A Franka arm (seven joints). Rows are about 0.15 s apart.
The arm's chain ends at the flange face. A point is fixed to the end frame.
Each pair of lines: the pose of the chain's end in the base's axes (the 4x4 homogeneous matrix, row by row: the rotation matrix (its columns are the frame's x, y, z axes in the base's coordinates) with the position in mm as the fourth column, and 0 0 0 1 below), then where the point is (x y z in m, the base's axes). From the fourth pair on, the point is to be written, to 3 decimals.
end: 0.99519 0.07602 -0.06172 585.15; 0.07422 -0.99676 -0.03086 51.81; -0.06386 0.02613 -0.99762 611.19; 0 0 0 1
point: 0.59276 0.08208 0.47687
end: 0.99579 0.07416 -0.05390 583.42; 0.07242 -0.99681 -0.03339 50.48; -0.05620 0.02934 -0.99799 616.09; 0 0 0 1
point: 0.59214 0.08038 0.48175
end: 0.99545 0.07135 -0.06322 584.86; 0.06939 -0.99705 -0.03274 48.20; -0.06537 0.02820 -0.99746 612.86; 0 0 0 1
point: 0.59243 0.07814 0.47846
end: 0.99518 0.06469 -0.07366 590.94; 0.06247 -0.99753 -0.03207 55.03; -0.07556 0.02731 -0.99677 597.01; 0 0 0 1
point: 0.597 0.085 0.463
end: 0.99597 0.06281 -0.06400 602.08; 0.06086 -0.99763 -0.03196 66.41; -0.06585 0.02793 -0.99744 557.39; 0 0 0 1
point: 0.610 0.096 0.423
